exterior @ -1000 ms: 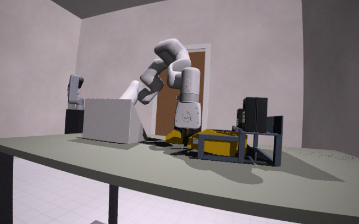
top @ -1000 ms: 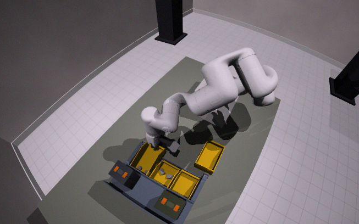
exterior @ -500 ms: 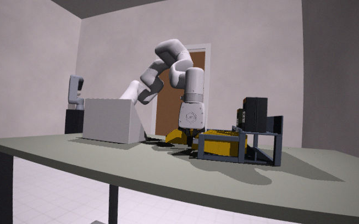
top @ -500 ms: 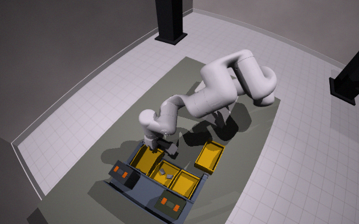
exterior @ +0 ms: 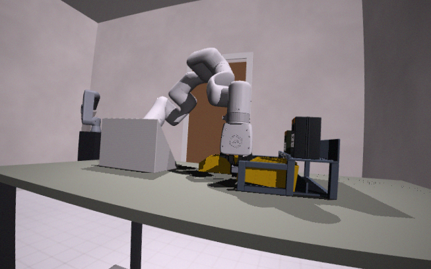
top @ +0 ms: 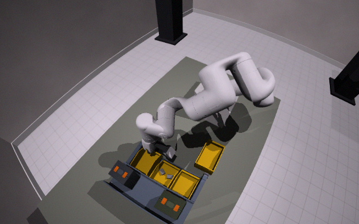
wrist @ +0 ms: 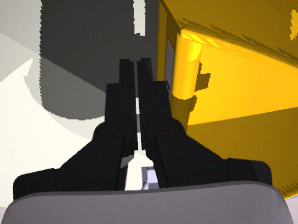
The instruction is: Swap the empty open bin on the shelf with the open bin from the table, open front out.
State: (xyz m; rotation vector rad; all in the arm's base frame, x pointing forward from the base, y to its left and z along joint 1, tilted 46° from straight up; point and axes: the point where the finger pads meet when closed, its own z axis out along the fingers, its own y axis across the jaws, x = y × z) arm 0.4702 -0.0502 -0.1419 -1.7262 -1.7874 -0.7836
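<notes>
Now: the shelf's front bar 2 cm ahead of my hand, 11 cm to the left of it and 4 cm below it. Also, from my hand: black box: 21 cm ahead, 12 cm above.
</notes>
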